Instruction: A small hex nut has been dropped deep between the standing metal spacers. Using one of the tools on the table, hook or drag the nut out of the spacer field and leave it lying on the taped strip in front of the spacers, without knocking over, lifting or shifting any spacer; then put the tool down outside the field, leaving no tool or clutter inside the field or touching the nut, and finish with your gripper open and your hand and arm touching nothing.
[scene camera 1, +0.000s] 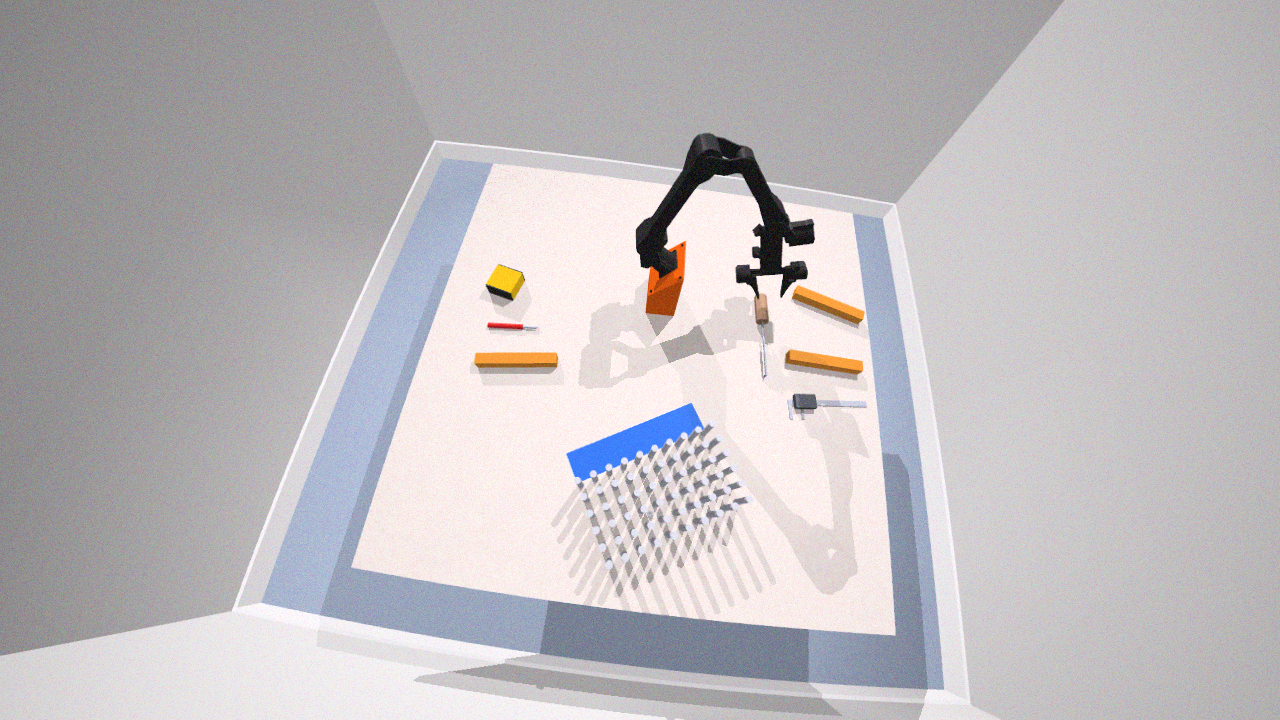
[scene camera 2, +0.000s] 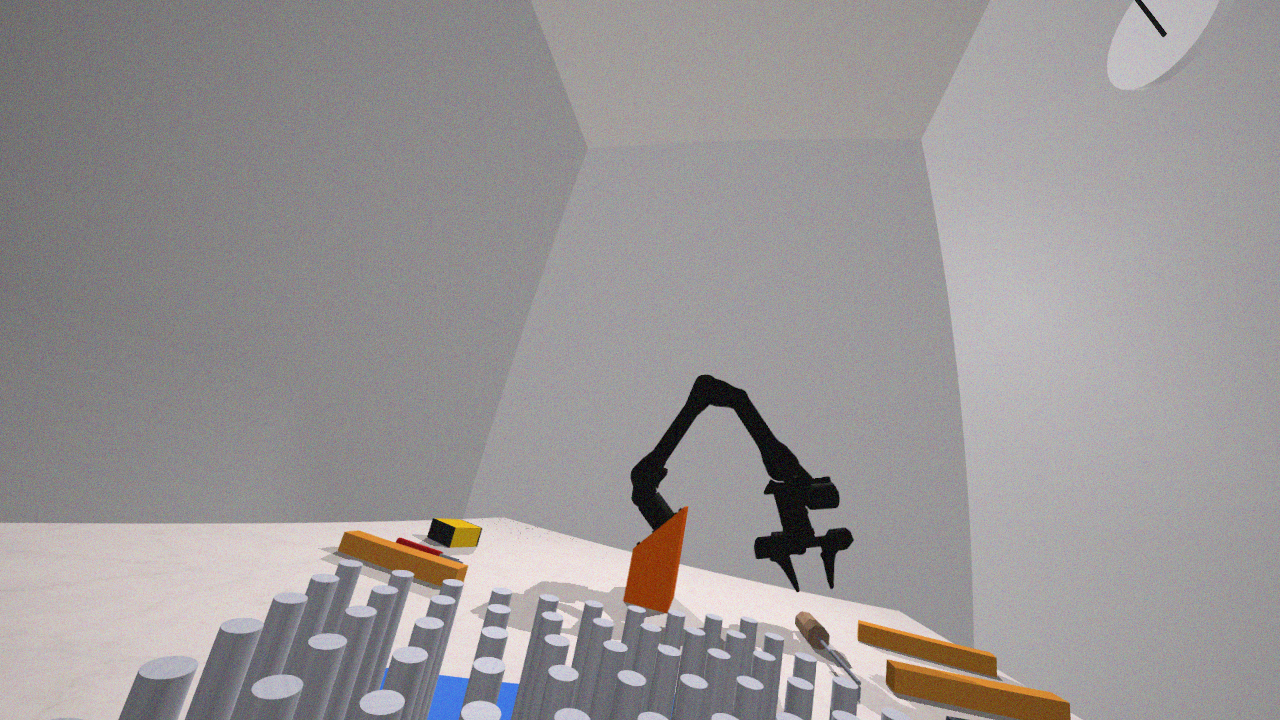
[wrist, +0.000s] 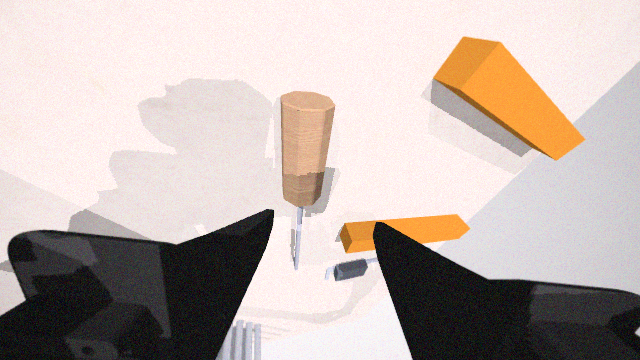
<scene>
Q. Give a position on a bar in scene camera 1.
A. At 795, 357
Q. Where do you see my gripper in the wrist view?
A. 324, 222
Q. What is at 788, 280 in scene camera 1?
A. My gripper.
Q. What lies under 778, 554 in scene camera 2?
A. My gripper.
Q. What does my gripper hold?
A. Nothing.
</scene>
